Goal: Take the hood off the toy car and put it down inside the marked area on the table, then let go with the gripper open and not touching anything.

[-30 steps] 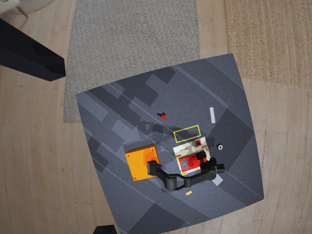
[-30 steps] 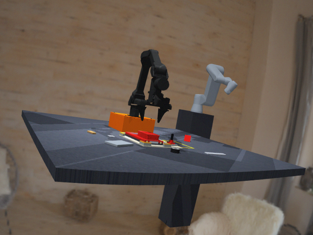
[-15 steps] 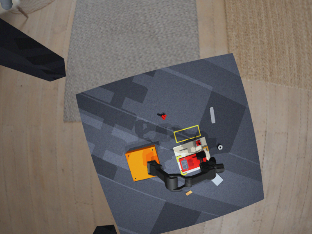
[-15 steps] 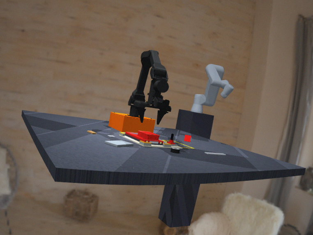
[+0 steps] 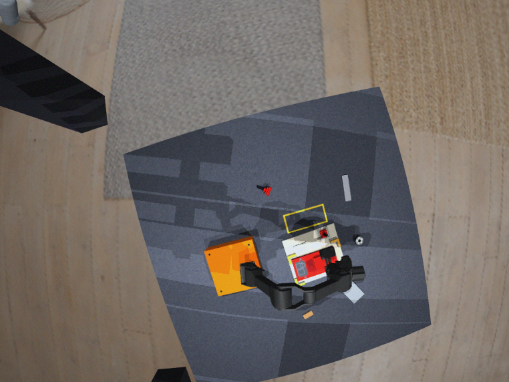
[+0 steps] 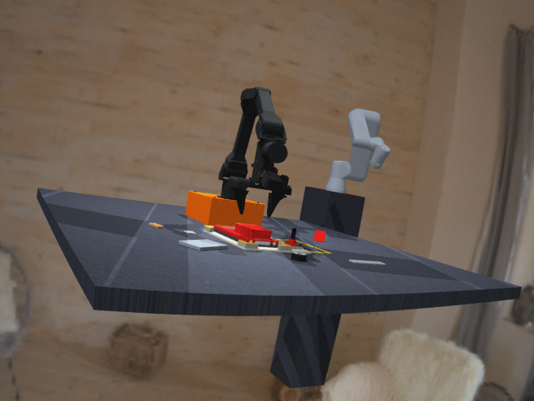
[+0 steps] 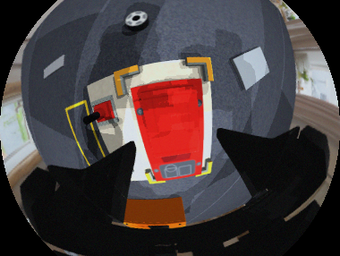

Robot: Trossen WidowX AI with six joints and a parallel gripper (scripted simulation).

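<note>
Right now the hood is 4 cm below my gripper tip. Also, from my gripper tip: small wheel (19 cm ahead, 5 cm to the left, 7 cm below).
</note>
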